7 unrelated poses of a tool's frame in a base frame.
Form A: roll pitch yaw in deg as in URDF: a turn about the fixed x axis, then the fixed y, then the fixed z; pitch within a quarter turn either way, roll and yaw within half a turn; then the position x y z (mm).
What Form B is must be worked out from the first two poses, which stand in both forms.
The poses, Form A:
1: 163.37 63.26 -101.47 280 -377 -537
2: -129.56 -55.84 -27.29 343 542 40
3: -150.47 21.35 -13.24 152 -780 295
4: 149.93 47.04 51.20 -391 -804 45
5: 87.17 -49.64 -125.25 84 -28 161
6: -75.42 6.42 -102.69 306 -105 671
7: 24.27 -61.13 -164.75 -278 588 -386
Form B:
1: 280 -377 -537 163.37 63.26 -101.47
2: 343 542 40 -129.56 -55.84 -27.29
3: 152 -780 295 -150.47 21.35 -13.24
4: -391 -804 45 149.93 47.04 51.20
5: 84 -28 161 87.17 -49.64 -125.25
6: 306 -105 671 -75.42 6.42 -102.69
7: -278 588 -386 24.27 -61.13 -164.75
